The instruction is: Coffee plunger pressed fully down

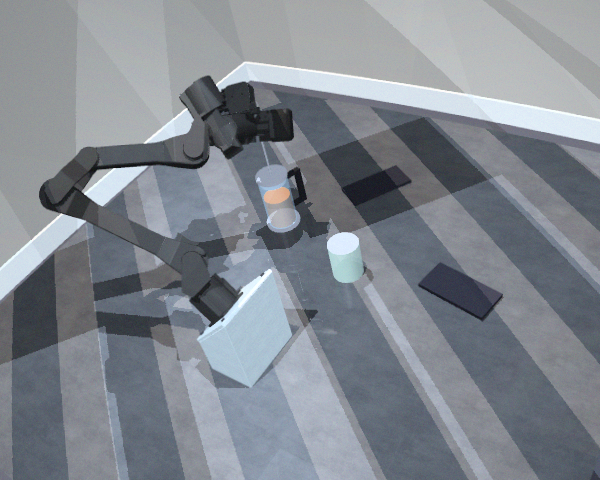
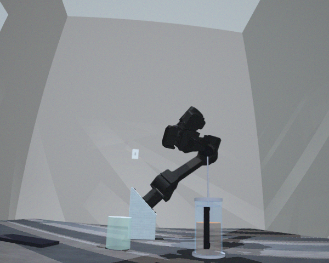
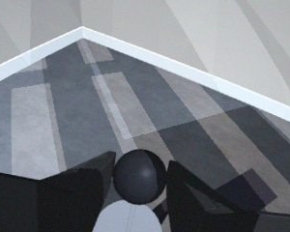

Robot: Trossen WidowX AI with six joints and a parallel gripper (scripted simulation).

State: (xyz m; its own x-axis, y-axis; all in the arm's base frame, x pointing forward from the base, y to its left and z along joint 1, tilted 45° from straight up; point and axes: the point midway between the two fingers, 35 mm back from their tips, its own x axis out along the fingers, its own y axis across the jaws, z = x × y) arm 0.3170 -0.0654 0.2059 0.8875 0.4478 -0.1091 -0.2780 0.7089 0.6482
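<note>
Right now the coffee press is 130 mm below my gripper tip, 10 mm to the right of it and 10 mm ahead of it.
</note>
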